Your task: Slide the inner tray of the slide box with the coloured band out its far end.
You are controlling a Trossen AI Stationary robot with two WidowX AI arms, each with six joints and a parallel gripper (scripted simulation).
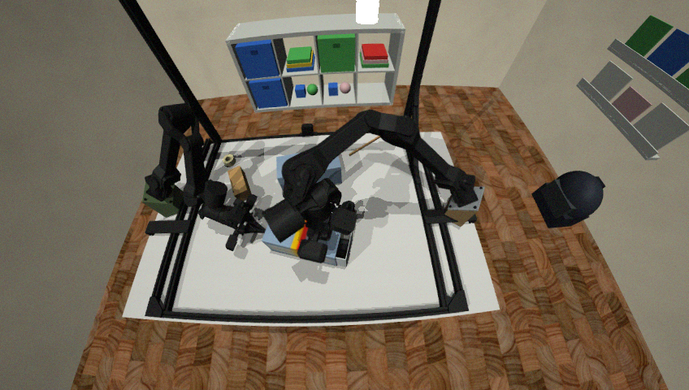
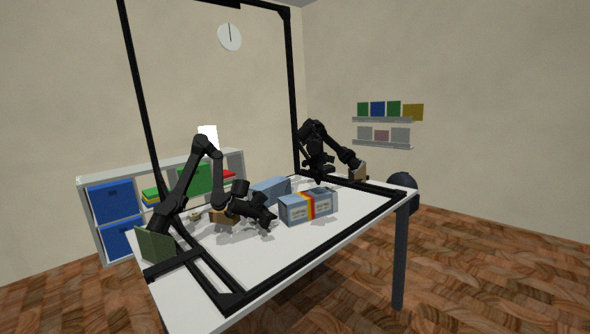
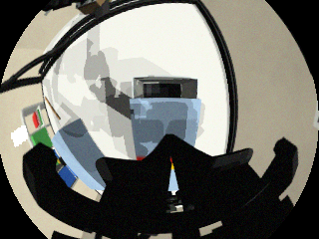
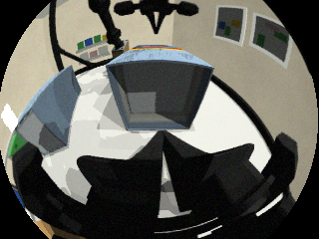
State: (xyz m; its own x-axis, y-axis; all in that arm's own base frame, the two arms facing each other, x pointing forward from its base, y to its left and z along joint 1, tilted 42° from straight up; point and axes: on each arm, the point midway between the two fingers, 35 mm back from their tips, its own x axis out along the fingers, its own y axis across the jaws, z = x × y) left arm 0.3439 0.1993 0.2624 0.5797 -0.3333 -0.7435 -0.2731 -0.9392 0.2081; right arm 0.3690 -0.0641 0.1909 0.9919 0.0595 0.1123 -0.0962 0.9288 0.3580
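The slide box lies 12 cm below my left hand, 5 cm to the right of it and 1 cm behind it. Also, from my left hand: thin stick 45 cm behind, 16 cm below, 13 cm to the left; brown block 36 cm to the right, 23 cm behind, 14 cm below.
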